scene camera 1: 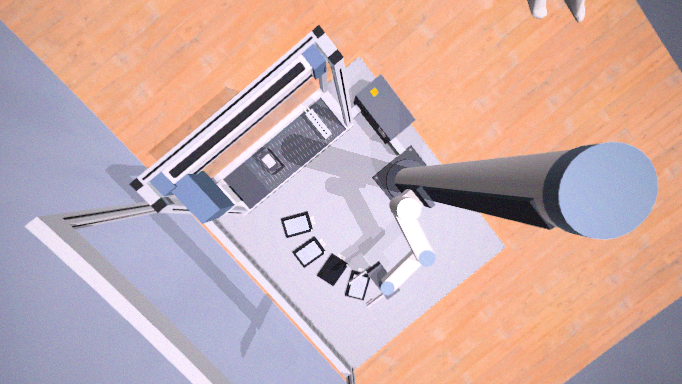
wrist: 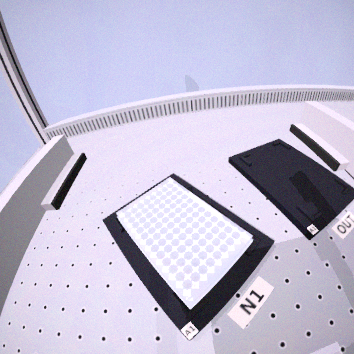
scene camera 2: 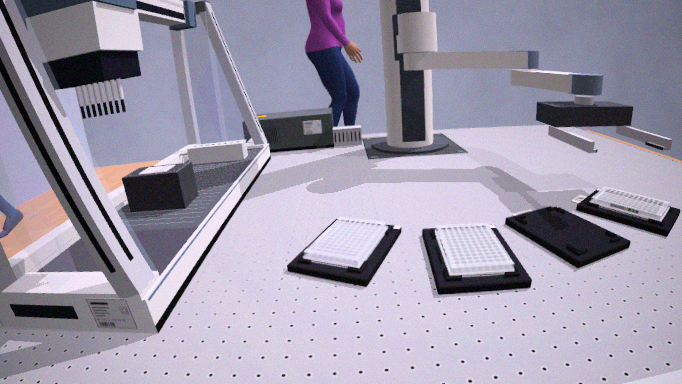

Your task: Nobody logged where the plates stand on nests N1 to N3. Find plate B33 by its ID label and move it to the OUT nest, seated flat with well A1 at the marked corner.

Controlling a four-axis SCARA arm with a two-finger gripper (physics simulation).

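Seen in the pictures: gripper, between the fingertips: (scene camera 1: 358, 294) (wrist: 187, 125) (scene camera 2: 632, 146); arm's base, origin of its link: (scene camera 2: 410, 148).
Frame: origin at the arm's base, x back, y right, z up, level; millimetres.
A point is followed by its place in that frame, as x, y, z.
My gripper (scene camera 1: 359, 294) {-635, -287, 142} (scene camera 2: 632, 148) {-635, -287, 142} (wrist: 187, 125) {-635, -287, 142} is open and empty, above and apart from the nests, turned at an angle to nest N1 (wrist: 227, 285) {-571, -271, 25}. A clear-white 96-well plate (scene camera 1: 357, 286) {-636, -303, 35} (scene camera 2: 631, 204) {-652, -294, 38} (wrist: 185, 240) {-616, -301, 38} lies on N1. A small dark marking shows on its side in scene camera 2, too small to read. The black OUT nest (scene camera 1: 332, 270) {-690, -131, 25} (scene camera 2: 565, 232) {-699, -125, 25} (wrist: 280, 175) {-687, -154, 25} beside it holds no plate and has an A1 tag at one corner. Two similar plates lie on the other nests, one (scene camera 1: 308, 251) {-719, 55, 36} (scene camera 2: 472, 247) {-735, 47, 38} beside OUT, one (scene camera 1: 296, 224) {-668, 223, 37} (scene camera 2: 347, 242) {-690, 219, 38} farther along. No ID is legible.
A framed liquid handler with a pipette head (scene camera 2: 102, 100) {-741, 511, 281} stands at one side, with a dark block (scene camera 1: 270, 161) {-525, 569, 133} (scene camera 2: 160, 186) {-565, 556, 108} on its deck. A grey box (scene camera 1: 385, 107) {117, 403, 128} (scene camera 2: 295, 131) {35, 373, 78} stands near the arm's column (scene camera 2: 414, 110) {-77, -3, 135}. A person (scene camera 2: 327, 50) stands behind the table.
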